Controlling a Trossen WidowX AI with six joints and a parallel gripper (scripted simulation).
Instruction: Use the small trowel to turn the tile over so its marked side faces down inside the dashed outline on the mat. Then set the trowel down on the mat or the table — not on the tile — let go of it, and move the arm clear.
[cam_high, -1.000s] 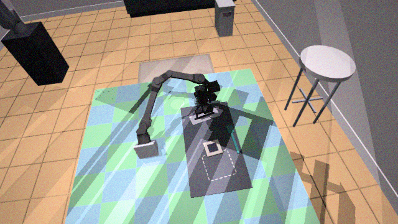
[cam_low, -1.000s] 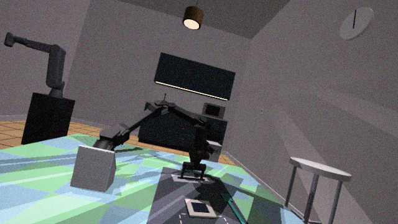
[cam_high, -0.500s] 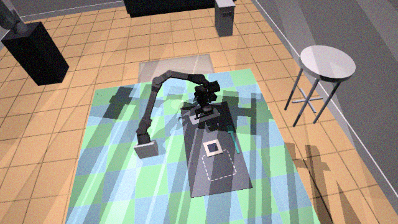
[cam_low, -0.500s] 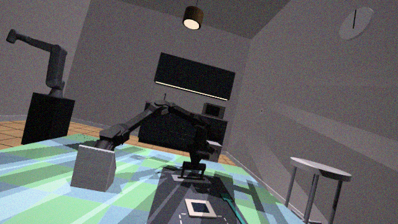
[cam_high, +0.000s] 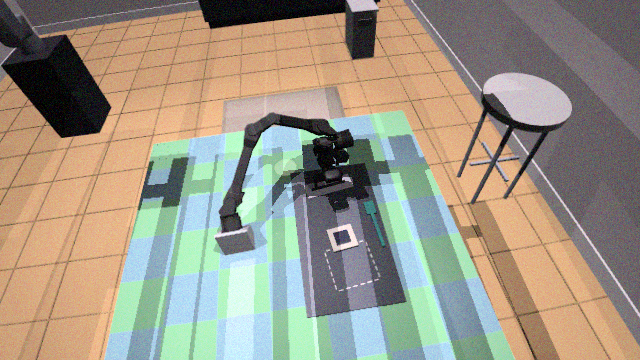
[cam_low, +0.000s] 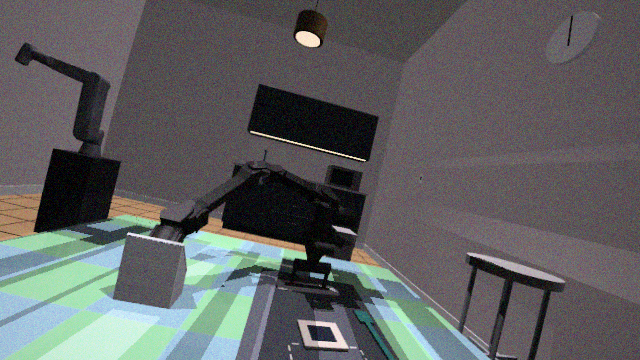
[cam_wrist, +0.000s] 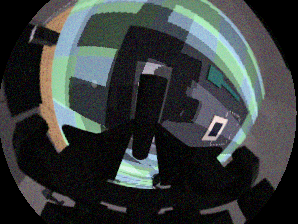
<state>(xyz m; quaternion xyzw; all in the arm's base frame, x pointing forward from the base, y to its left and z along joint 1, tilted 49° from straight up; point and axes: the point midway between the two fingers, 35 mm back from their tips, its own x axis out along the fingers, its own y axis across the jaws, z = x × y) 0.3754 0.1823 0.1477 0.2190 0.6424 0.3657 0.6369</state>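
My gripper tip is 30 mm above the dark-handled float and 20 mm short of it. From my gripper tip the other things lie so: teal trowel 190 mm to the right, 160 mm ahead, 60 mm below; mat 220 mm to the right, 90 mm below, 20 mm ahead; tile 260 mm to the right, 60 mm below, 20 mm ahead.
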